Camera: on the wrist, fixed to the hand. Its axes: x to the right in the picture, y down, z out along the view.
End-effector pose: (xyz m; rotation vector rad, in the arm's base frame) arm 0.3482 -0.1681 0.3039 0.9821 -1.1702 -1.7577
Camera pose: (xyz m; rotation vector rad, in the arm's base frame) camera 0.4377 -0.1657 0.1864 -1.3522 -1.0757 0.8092
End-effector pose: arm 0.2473 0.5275 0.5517 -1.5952 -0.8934 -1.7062
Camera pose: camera 0.1069 0.4897 0.5255 -1.0010 1.2342 1.0342
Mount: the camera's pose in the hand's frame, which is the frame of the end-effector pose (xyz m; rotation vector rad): -0.0166 -0.0948 -0.1121 -0.0803 0.5624 -3.0433
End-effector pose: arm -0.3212 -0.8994 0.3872 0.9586 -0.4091 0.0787
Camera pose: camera -0.2793 -0.8617 0.2506 0.5107 1.7748 -2.2786
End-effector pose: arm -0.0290 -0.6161 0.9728 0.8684 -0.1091 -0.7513
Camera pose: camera -0.0514 -0.5714 0.8338 -0.2716 -1.4891 2.0041
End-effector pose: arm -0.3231 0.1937 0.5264 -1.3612 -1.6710 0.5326
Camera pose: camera -0.2815 0.1271 0.6516 1.5682 -1.2556 -1.4369
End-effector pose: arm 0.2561 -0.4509 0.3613 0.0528 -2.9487 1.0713
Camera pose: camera 0.2749 -0.4511 0.5078 2.0783 -0.0324 -0.0372
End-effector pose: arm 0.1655 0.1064 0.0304 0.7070 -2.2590 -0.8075
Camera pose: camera 0.2807 0.0139 0.0272 -2.6018 -0.8978 0.8418
